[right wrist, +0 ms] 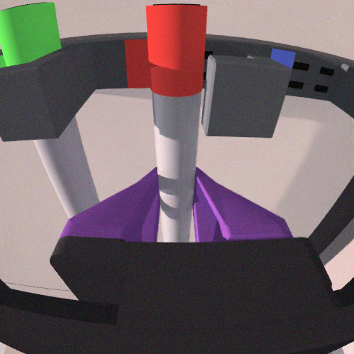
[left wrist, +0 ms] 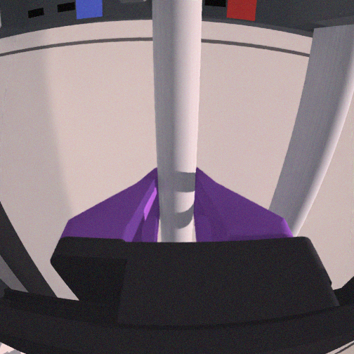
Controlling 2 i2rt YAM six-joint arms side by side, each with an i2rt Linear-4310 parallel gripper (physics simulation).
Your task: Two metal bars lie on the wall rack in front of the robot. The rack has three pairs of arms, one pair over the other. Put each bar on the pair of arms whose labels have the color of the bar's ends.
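Note:
A metal bar [left wrist: 177,100] [right wrist: 175,120] with a red end [right wrist: 176,45] is held by both grippers. My left gripper [left wrist: 176,175] is shut on it; its coloured end does not show in the left wrist view. My right gripper [right wrist: 176,175] is shut on it near the red end. A second bar [left wrist: 320,125] [right wrist: 65,170] with a green end [right wrist: 31,32] lies on a dark rack arm [right wrist: 25,102] at the left of the right wrist view. Red labels [left wrist: 241,9] [right wrist: 136,65] and blue labels [left wrist: 89,9] [right wrist: 283,59] show on the rack [left wrist: 285,15] [right wrist: 107,70].
A grey rack arm [right wrist: 247,97] juts out right of the red end in the right wrist view, near the blue label, with a narrow gap to the held bar. The green-ended bar runs close beside both grippers. A pale wall [left wrist: 110,125] [right wrist: 120,130] is behind.

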